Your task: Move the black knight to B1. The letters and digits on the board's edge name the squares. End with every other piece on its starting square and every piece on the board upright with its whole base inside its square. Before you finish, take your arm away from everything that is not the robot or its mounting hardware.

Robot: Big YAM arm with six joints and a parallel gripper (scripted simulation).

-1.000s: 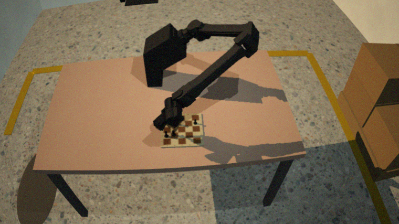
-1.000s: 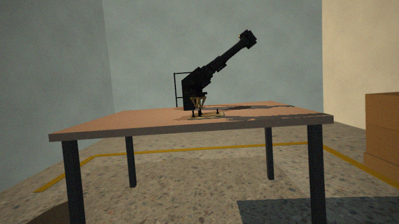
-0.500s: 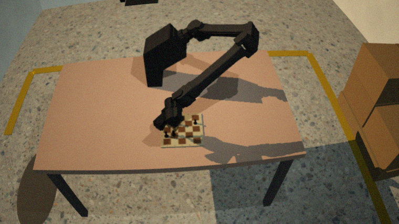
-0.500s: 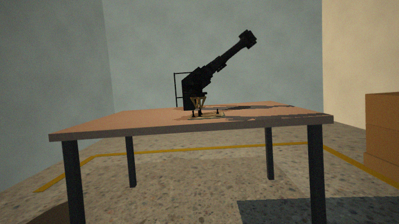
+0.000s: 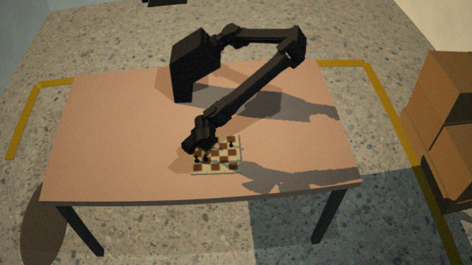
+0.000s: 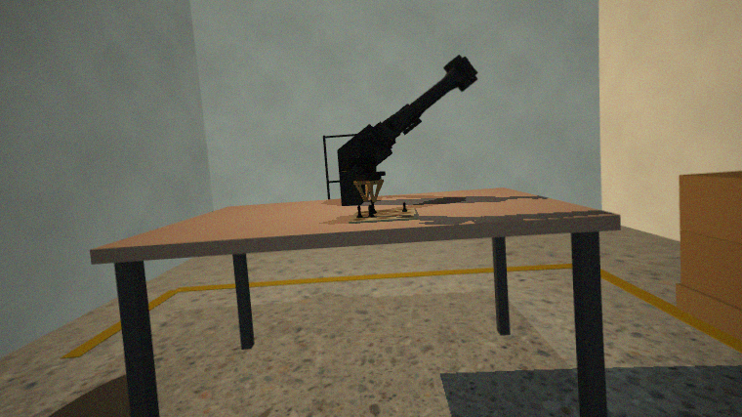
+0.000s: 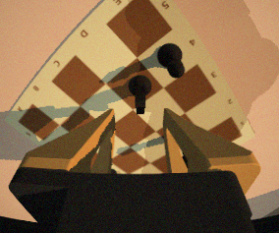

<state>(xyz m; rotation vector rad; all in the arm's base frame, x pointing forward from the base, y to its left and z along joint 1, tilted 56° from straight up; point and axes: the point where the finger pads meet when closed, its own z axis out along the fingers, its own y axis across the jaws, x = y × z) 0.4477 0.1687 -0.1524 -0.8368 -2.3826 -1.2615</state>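
Now: the black chess piece 1 cm ahead of my hand, 4 cm to the right of it and 4 cm below it. Also, from my hand: chessboard 4 cm behind, 4 cm to the left, 6 cm below; then pawn 8 cm behind, 11 cm to the left, 4 cm below.
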